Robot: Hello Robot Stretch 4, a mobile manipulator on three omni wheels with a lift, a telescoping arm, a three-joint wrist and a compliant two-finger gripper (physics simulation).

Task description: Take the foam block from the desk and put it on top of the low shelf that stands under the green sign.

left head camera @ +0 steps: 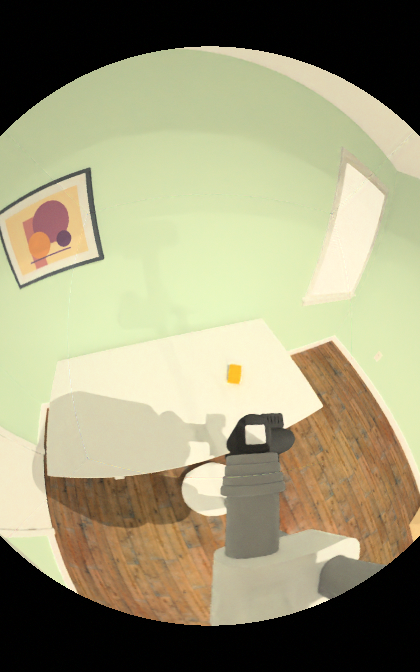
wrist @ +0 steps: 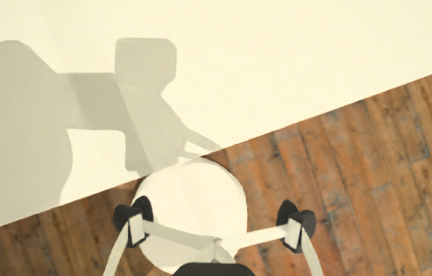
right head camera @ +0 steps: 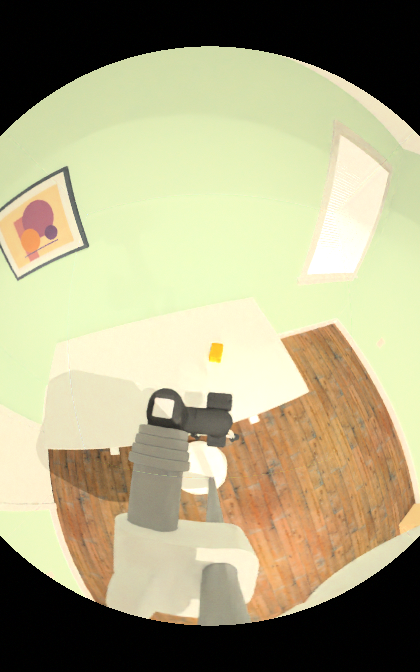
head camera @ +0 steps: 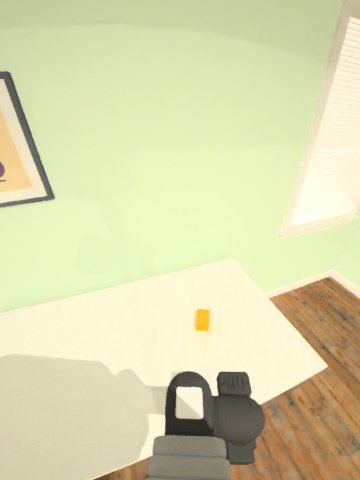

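Where they show: gripper, between the fingertips: (wrist: 214,214); robot's base, origin of its link: (wrist: 193,208).
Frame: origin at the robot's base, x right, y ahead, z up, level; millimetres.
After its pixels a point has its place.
The foam block (head camera: 202,320) @(x 68, y 604, z 737 mm) (left head camera: 234,374) (right head camera: 216,352) is a small orange-yellow block. It lies on the white desk (head camera: 100,330) @(x -423, y 562, z 692 mm) (left head camera: 125,370) (right head camera: 115,350) (wrist: 300,60) @(x 213, y 371, z 692 mm), toward the desk's right end. My gripper (wrist: 214,214) @(x 88, y 172, z 840 mm) is open, with its two dark fingertips wide apart and no object between them. It points down near the desk's front edge, short of the block. In the head views, the dark wrist parts hide most of the fingers. The block does not show in the wrist view. The low shelf and the green sign do not show.
My round white base (left head camera: 202,492) (right head camera: 210,470) (wrist: 200,195) @(x 39, y 83, z 187 mm) is on the wooden floor (left head camera: 350,450) (right head camera: 325,450) by the desk's front edge. A green wall with a framed picture (left head camera: 50,225) (right head camera: 40,225) and a window (left head camera: 352,230) (right head camera: 345,210) stands behind the desk.
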